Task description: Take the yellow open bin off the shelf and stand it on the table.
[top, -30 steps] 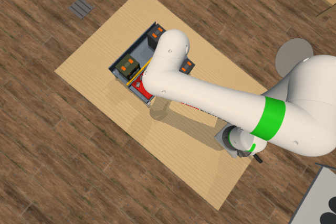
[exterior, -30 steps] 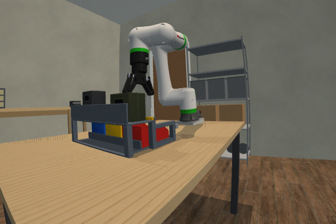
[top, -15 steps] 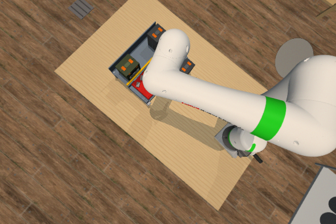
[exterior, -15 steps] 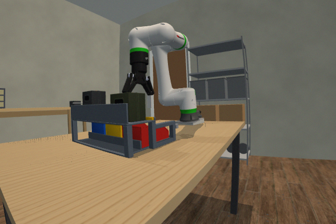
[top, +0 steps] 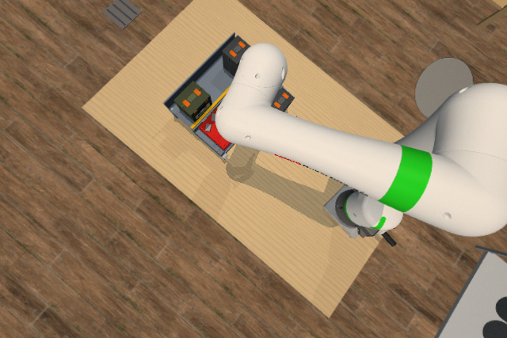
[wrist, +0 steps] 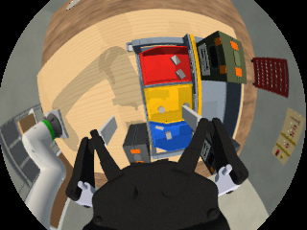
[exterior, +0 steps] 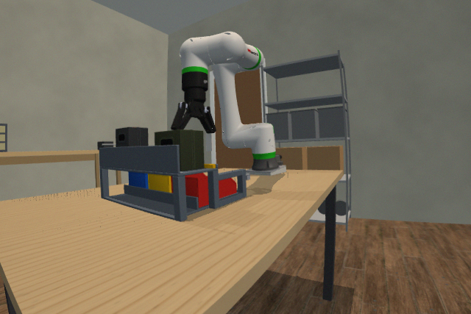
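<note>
The yellow open bin lies 11 cm below my hand, 8 cm ahead of it and 1 cm to the left of it. The rest, counted from my hand: red bin: 12 cm to the left, 11 cm below, 6 cm ahead; then blue bin: 11 cm below, 10 cm to the right, 10 cm ahead; then olive box: 16 cm ahead, 14 cm to the left.
</note>
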